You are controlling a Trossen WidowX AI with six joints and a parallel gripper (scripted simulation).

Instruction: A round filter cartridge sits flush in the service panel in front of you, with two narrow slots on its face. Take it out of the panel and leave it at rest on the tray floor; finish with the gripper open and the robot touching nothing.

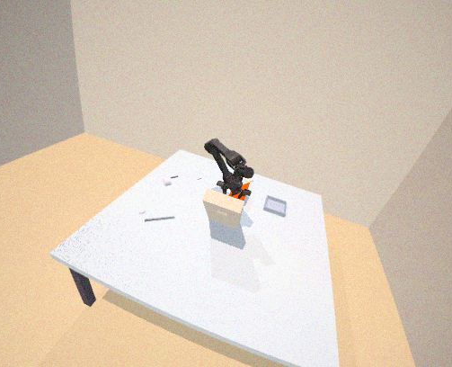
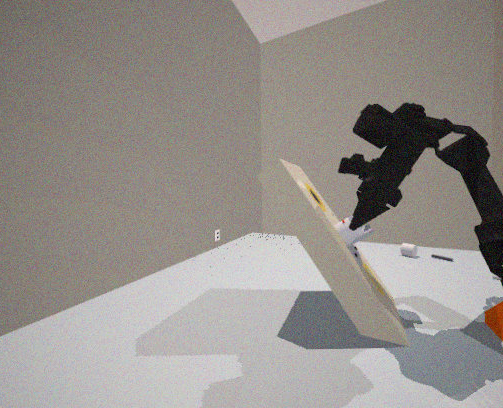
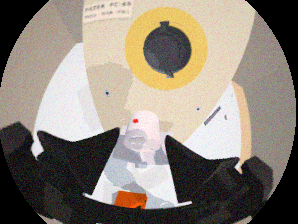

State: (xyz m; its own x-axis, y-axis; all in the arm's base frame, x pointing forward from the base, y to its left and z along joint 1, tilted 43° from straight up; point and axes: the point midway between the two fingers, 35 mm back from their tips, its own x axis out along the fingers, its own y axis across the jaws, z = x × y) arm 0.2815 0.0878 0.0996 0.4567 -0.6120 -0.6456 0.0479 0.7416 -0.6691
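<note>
Now: the beige service panel 40 mm ahead of my gripper tip, 20 mm below it and 10 mm to the right of it. The rest, counted from my gripper tip: grey tray (350 mm behind, 290 mm to the left, 170 mm below); round filter cartridge (right at my gripper tip).
</note>
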